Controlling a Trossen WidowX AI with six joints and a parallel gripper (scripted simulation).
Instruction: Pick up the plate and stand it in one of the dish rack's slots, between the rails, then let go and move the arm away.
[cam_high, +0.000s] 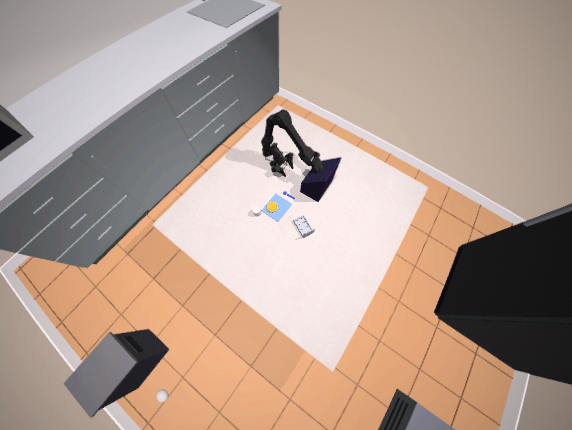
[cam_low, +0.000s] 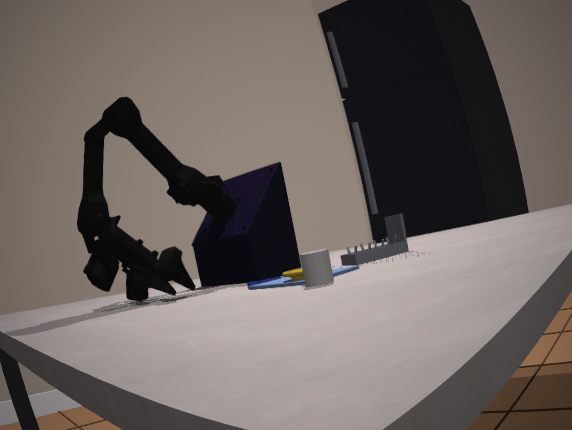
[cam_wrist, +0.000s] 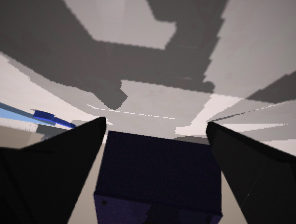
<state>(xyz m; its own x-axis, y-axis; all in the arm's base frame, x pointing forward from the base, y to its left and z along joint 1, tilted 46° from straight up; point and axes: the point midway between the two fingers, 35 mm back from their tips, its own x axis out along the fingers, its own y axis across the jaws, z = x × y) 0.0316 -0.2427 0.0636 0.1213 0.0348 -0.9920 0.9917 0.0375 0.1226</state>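
Now: the blue spoon 150 mm ahead of my gripper tip and 80 mm to the left of it. The rest, counted from my gripper tip: yellow plate (280 mm ahead, 50 mm to the left, 10 mm above); grey dish rack (280 mm to the left, 280 mm ahead, 20 mm above); pale cup (360 mm ahead, 20 mm above).
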